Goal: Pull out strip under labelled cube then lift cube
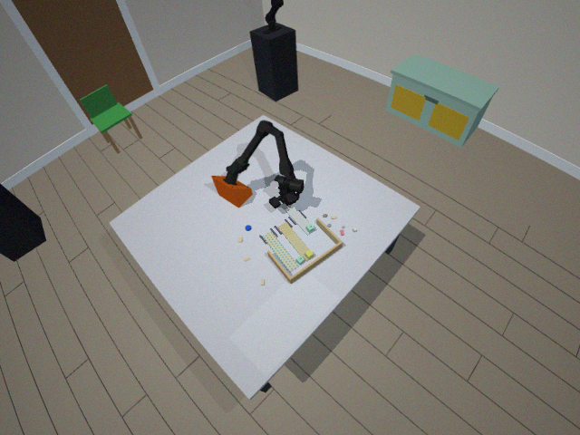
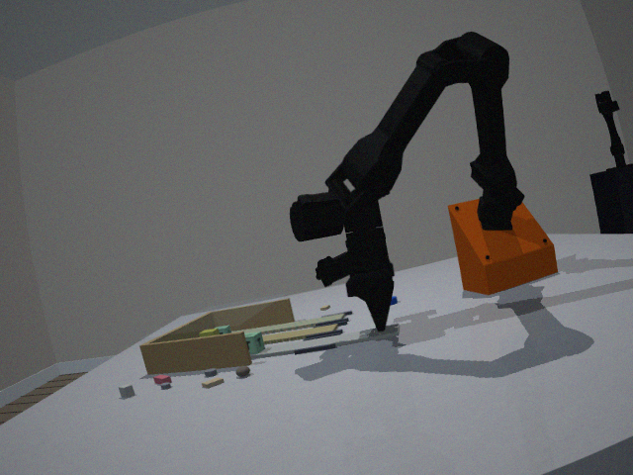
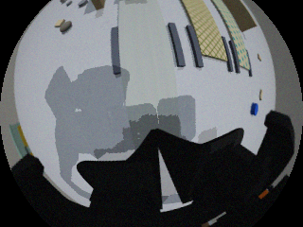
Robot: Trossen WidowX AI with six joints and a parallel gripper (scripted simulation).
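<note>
Now: the pale strip 100 mm ahead of my gripper tip and 10 mm to the right of it. The rest, counted from my gripper tip: blue piece (250 mm to the right, 20 mm behind).
</note>
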